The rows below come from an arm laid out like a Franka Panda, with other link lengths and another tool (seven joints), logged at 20 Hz.
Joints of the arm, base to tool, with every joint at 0 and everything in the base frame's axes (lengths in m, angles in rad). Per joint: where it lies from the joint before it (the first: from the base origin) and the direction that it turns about. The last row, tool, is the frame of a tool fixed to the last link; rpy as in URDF.
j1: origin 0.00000 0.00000 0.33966 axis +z
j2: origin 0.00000 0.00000 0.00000 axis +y
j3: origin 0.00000 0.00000 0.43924 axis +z
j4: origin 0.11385 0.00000 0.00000 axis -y
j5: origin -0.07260 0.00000 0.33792 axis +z
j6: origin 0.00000 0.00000 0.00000 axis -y
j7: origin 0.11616 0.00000 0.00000 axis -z
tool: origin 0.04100 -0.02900 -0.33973 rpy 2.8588 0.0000 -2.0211
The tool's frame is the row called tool.
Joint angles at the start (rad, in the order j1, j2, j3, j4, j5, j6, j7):
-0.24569, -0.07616, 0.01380, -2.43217, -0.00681, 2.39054, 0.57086
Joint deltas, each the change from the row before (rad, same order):
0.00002, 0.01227, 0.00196, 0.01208, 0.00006, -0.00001, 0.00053
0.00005, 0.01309, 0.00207, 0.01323, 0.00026, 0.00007, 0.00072
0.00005, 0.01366, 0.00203, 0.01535, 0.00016, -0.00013, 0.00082
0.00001, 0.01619, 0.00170, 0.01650, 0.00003, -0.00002, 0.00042
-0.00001, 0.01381, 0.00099, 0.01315, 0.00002, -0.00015, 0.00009
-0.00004, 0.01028, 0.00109, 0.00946, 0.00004, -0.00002, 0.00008
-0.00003, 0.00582, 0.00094, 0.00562, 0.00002, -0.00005, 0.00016
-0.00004, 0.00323, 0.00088, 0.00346, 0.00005, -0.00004, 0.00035
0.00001, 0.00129, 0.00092, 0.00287, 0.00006, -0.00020, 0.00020
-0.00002, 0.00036, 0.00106, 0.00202, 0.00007, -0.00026, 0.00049
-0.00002, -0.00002, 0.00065, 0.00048, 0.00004, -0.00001, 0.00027
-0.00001, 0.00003, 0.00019, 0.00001, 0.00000, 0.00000, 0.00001
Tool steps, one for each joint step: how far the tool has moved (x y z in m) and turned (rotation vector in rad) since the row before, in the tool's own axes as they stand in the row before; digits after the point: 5 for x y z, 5 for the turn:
-0.00514, -0.00223, 0.00069, -0.00023, 0.00047, -0.00133
-0.00566, -0.00242, 0.00065, -0.00018, -0.00002, -0.00127
-0.00650, -0.00279, 0.00004, 0.00053, -0.00114, -0.00152
-0.00673, -0.00340, 0.00086, -0.00016, -0.00008, -0.00134
-0.00512, -0.00295, 0.00124, -0.00071, 0.00073, -0.00070
-0.00379, -0.00202, 0.00116, -0.00069, 0.00079, -0.00074
-0.00235, -0.00104, 0.00060, -0.00029, 0.00031, -0.00067
-0.00155, -0.00048, 0.00022, -0.00003, -0.00011, -0.00050
-0.00144, -0.00013, -0.00052, 0.00062, -0.00100, -0.00100
-0.00114, 0.00015, -0.00059, 0.00064, -0.00107, -0.00082
-0.00042, 0.00021, -0.00016, 0.00021, -0.00034, -0.00044
-0.00006, 0.00007, 0.00003, -0.00002, 0.00006, -0.00016

